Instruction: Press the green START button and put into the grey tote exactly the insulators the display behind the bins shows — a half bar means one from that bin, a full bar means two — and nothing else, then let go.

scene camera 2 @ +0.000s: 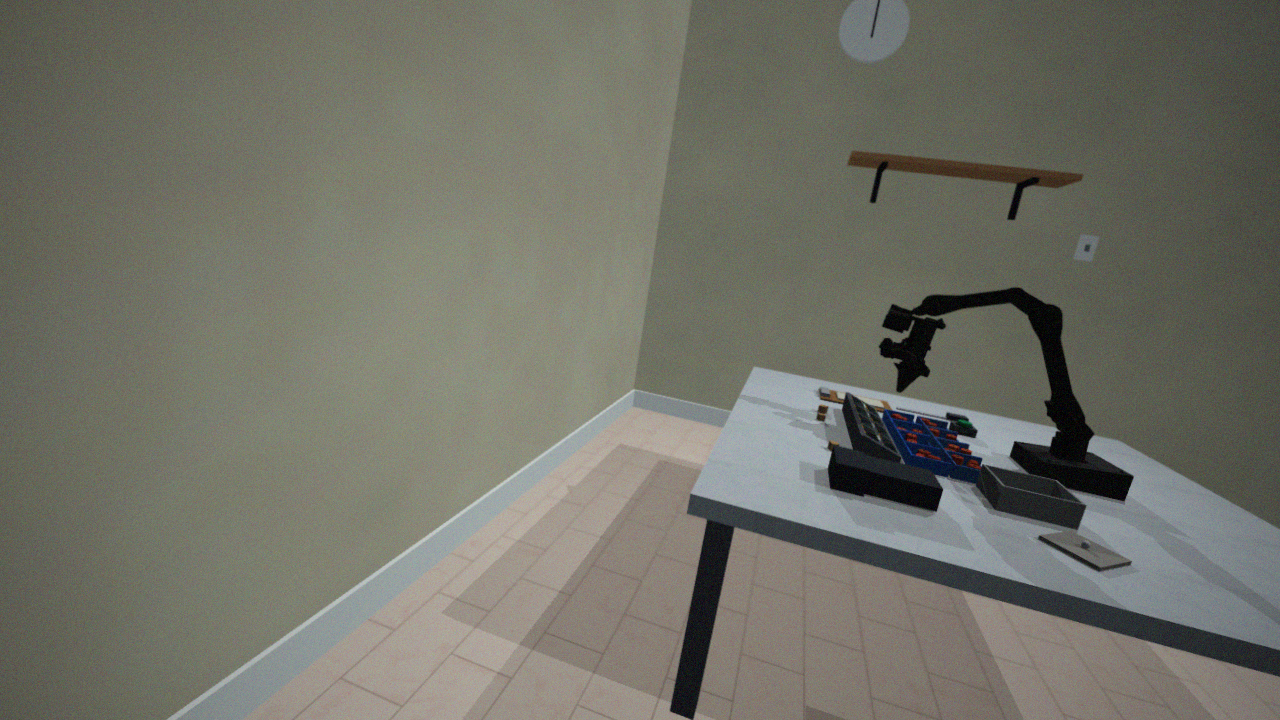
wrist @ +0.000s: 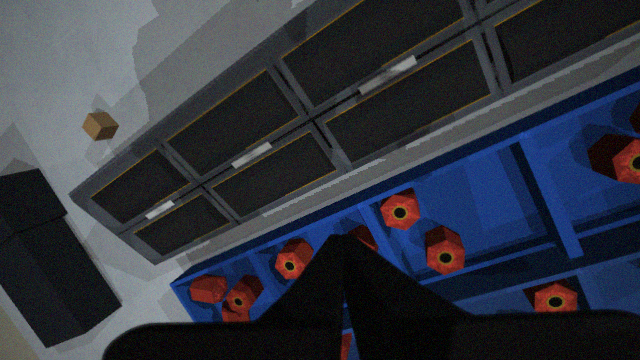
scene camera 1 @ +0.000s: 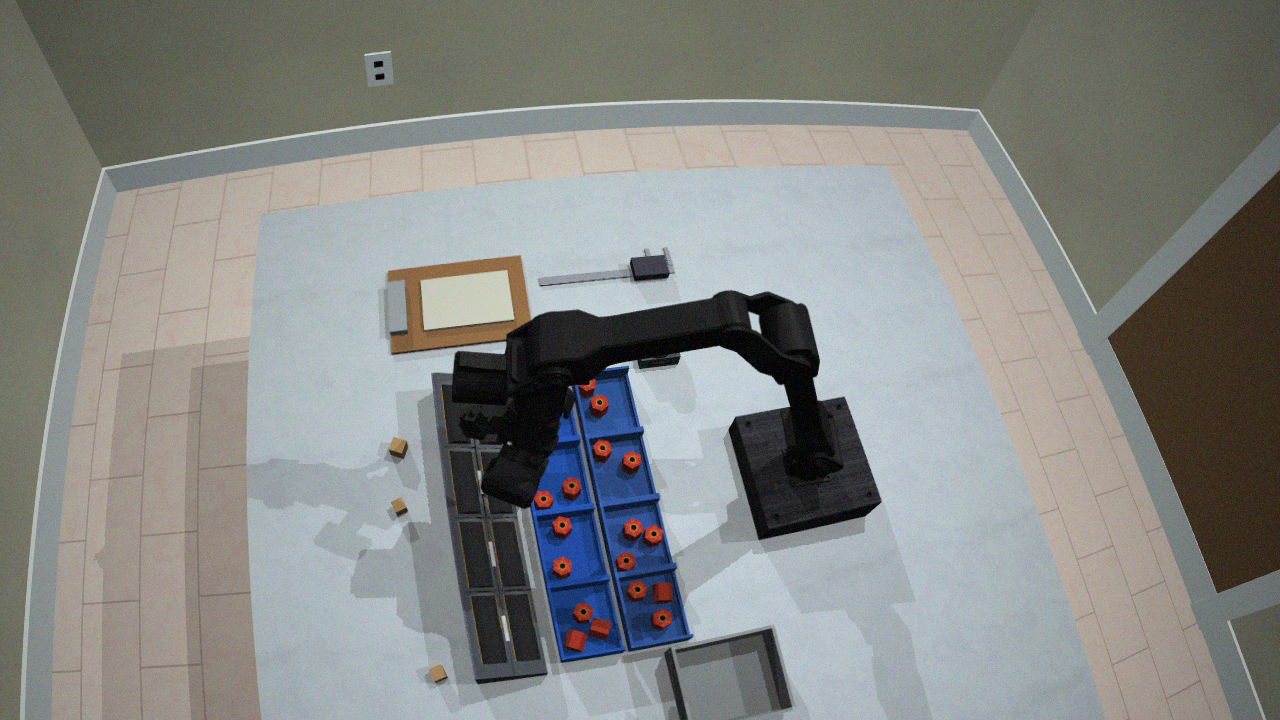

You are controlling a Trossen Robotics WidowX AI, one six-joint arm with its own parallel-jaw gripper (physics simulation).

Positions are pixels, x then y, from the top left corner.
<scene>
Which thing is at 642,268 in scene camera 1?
A grey caliper.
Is my gripper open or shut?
Shut.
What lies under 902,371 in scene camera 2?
My gripper.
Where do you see a dark box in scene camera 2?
At 851,471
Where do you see a dark display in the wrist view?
266,53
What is my gripper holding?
Nothing.
</scene>
